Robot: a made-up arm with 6 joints.
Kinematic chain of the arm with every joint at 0, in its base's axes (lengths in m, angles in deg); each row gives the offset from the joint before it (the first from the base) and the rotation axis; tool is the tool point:
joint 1: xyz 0 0 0.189 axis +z
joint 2: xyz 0 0.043 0 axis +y
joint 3: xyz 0 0 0.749 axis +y
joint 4: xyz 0 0 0.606 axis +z
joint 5: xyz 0 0 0 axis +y
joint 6: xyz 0 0 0.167 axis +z
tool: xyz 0 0 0
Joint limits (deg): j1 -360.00..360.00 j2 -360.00..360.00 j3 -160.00..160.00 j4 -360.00..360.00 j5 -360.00..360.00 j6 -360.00..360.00
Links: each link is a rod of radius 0.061 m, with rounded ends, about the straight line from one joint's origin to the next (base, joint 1, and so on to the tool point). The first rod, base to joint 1, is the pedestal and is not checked.
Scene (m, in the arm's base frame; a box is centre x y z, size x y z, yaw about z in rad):
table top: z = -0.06
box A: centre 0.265 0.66 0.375 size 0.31 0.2 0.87 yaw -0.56
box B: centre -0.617 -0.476 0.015 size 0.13 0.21 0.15 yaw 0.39
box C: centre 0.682 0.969 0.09 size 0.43 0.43 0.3 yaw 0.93
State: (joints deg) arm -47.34 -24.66 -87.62 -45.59 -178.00 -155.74
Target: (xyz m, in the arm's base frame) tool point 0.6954 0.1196 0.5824
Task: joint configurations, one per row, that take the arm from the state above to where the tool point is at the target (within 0.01 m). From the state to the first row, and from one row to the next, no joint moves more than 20 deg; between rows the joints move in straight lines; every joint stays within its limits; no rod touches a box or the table.
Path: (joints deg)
1: -62.09 -5.59 -89.85 -49.59 -169.84 -146.29
2: -76.84 13.48 -92.09 -53.60 -161.67 -136.83
3: -91.59 32.55 -94.32 -57.60 -153.51 -127.38
4: -109.04 33.62 -101.60 -60.38 -154.32 -126.91
5: -126.49 34.70 -108.87 -63.17 -155.13 -126.43
6: -143.94 35.78 -116.14 -65.95 -155.93 -125.96
7: -161.39 36.86 -123.42 -68.73 -156.74 -125.48
8: -178.84 37.94 -130.69 -71.52 -157.55 -125.01
9: -174.78 21.75 -121.85 -66.47 -157.46 -132.69
10: -170.73 5.55 -113.01 -61.43 -157.37 -140.37
11: -166.68 -10.65 -104.16 -56.39 -157.28 -148.06
12: -162.62 -26.85 -95.32 -51.35 -157.20 -155.74

